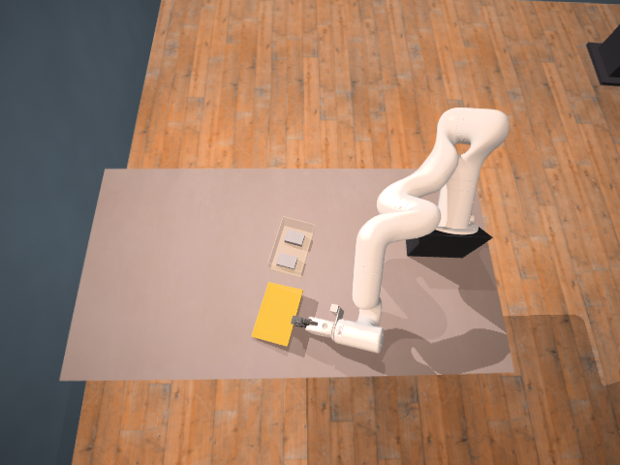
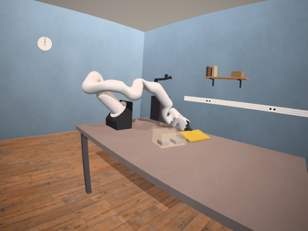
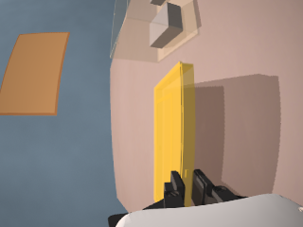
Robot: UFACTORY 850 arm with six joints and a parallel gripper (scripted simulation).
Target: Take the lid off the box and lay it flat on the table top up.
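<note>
Right now my hand is 80 mm short of the yellow lid, 30 mm to the left of it and 20 mm above it. The rest, counted from my hand: clear box 40 mm ahead, 290 mm to the right.
</note>
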